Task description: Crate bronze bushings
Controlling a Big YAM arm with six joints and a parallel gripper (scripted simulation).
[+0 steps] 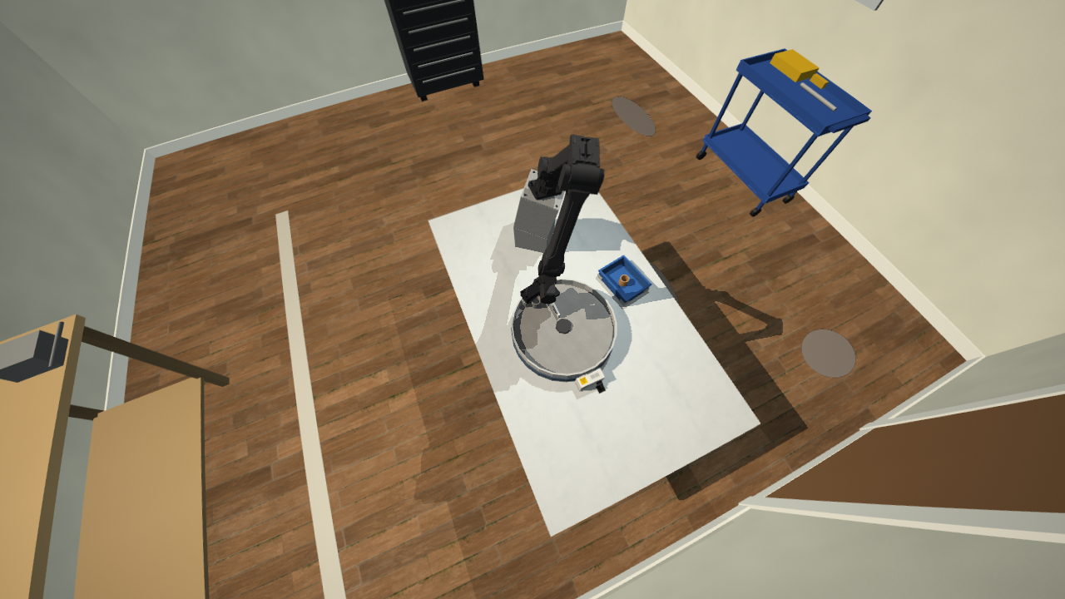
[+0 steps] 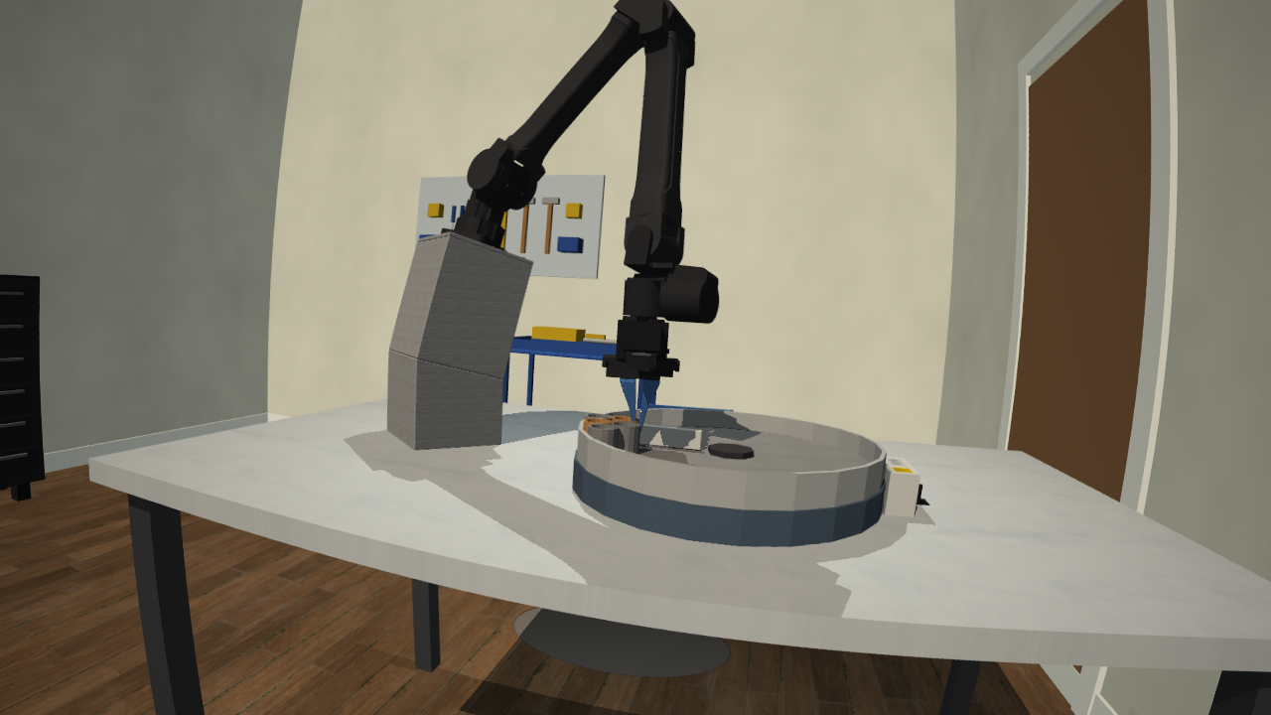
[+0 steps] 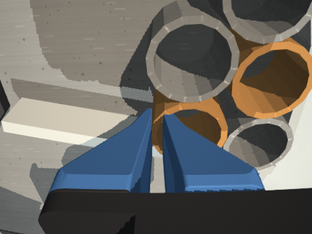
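Right now my hand is 30 mm short of the blue crate, 370 mm to the right of it and 60 mm above it. From my hand the other things lie so: round grey turning table (130 mm ahead, 20 mm to the left, 30 mm below).
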